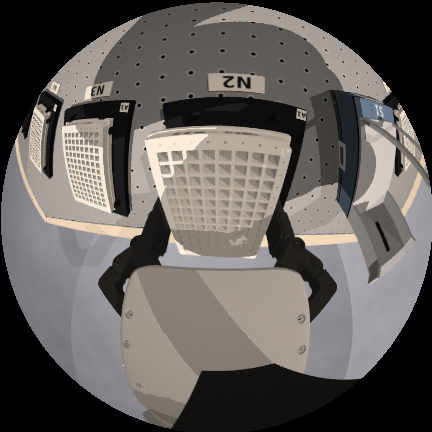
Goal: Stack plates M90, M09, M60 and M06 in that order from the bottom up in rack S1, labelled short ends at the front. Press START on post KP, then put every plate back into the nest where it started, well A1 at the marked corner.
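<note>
A pale plate with a grid of square wells is between the fingers of my gripper. My gripper is shut on it, with one black finger at each side, their tips hidden by the plate. The plate hangs over nest N2, overlapping its left edge. Its label cannot be read. Another pale plate sits in nest N3. A third plate stands in a nest at the far left. Part of a plate shows at the far right. Rack S1 stands right of N2. I cannot identify post KP.
A grey sloped block with a dark slot stands in front of the rack. A thin grey curved bar crosses near the rack's blue label. The perforated board ends at a pale wooden edge.
</note>
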